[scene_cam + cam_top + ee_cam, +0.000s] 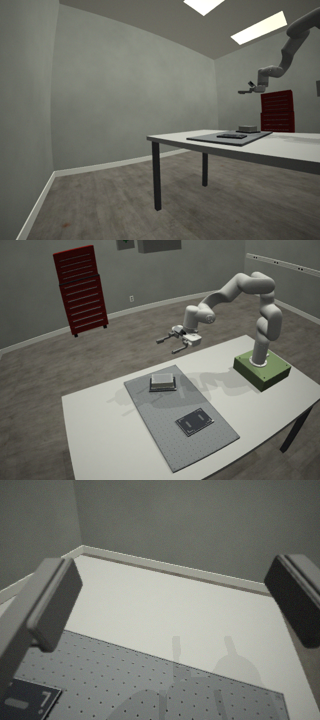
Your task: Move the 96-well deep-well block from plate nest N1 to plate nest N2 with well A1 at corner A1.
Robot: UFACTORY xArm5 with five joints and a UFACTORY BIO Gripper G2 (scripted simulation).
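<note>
The white 96-well deep-well block is 300 mm below my hand and 100 mm to the right of it.
</note>
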